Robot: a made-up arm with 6 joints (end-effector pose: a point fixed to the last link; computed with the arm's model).
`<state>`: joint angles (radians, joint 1 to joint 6).
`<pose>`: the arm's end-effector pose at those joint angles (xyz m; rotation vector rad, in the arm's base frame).
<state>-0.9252 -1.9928 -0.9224 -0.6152 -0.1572 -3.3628</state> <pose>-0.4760 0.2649 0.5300 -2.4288 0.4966 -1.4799</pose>
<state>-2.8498 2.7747 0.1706 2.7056 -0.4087 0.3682</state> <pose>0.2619 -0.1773 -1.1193 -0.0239 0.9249 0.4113</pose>
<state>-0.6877 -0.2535 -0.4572 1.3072 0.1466 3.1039</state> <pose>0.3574 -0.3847 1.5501 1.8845 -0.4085 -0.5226</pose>
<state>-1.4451 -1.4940 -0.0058 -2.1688 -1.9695 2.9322</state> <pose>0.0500 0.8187 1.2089 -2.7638 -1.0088 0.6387</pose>
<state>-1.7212 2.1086 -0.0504 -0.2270 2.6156 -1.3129</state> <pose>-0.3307 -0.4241 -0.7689 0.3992 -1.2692 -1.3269</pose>
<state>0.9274 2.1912 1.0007 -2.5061 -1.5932 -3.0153</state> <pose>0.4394 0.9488 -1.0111 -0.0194 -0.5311 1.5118</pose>
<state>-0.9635 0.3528 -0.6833 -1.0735 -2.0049 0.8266</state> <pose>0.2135 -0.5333 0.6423 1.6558 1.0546 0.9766</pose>
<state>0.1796 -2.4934 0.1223 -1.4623 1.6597 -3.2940</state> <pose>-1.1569 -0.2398 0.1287 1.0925 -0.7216 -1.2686</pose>
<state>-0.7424 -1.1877 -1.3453 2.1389 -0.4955 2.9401</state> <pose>-0.0718 0.2634 0.9036 0.9863 -0.7704 -0.9424</pose>
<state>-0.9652 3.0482 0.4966 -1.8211 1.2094 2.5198</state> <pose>-0.3282 0.5917 -0.9052 0.2613 -3.0700 -0.4865</pose>
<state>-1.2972 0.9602 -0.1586 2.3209 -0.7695 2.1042</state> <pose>0.5573 -1.3035 0.4206 1.3317 -1.0815 -1.8185</pose>
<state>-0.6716 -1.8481 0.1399 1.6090 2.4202 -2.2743</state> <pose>-1.2513 1.0078 0.6719 -1.5169 0.2996 0.8858</pose>
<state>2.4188 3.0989 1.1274 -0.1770 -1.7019 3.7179</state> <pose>0.3956 0.0060 -1.3842 -0.6943 -0.2542 -1.0158</pose>
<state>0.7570 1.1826 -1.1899 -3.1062 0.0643 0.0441</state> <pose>0.1502 0.5136 0.2825 0.7909 0.4168 -2.2321</pose>
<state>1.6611 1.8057 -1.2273 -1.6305 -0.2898 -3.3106</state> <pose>-0.0415 0.2792 0.3198 1.3313 -1.4739 -1.3386</pose>
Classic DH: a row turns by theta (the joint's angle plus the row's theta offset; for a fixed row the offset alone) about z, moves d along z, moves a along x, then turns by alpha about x. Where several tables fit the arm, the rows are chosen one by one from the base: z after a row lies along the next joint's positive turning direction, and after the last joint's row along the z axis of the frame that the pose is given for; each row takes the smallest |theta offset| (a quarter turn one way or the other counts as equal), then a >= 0, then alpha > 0; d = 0 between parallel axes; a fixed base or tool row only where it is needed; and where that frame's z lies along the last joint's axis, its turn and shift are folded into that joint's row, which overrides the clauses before.
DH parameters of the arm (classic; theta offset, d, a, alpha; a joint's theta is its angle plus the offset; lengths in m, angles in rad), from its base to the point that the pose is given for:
joint 1: 0 0.3883 0 -1.5708
joint 2: -1.5708 0 1.0944 3.1416
joint 3: 0 0 0 -1.5708
joint 4: 0 -0.7577 0 1.5708
joint 5: 0 0.2704 0 -1.5708
joint 6: 1.5708 0 0 1.5708
tool (fixed): -1.5708 0 0 0

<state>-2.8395 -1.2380 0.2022 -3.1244 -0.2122 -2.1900</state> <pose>0.9694 0.0189 1.4965 1.8858 -0.5863 1.7551</pose>
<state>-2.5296 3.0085 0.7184 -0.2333 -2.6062 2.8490</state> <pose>0.1771 0.4457 -1.2252 0.7033 -1.6540 0.4349</pose>
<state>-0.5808 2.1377 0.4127 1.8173 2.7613 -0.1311</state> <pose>0.9274 -0.5297 -0.9884 0.9671 -0.9107 1.0529</pose>
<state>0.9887 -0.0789 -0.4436 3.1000 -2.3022 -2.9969</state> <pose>0.1183 0.6711 1.2196 0.8515 -1.7609 0.4715</pose>
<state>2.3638 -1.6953 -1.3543 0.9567 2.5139 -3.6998</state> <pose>0.4269 -0.2018 0.7141 1.1940 -0.9402 -1.0055</pose>
